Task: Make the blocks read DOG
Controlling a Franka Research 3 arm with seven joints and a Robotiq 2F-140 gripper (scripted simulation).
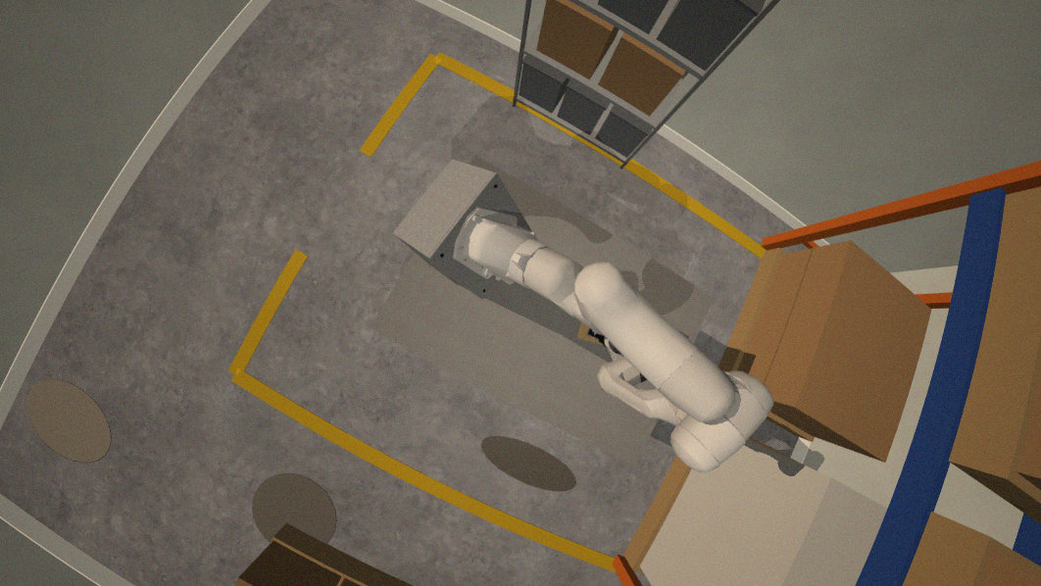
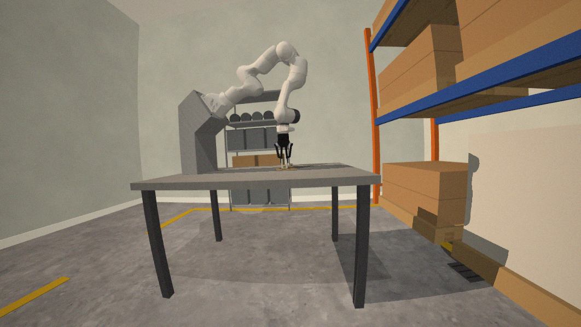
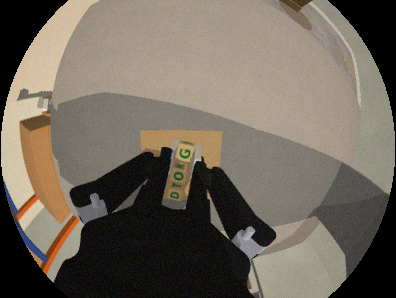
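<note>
Now: hand 4 cm to the right of the mat, 4 cm above it and 2 cm short of it.
</note>
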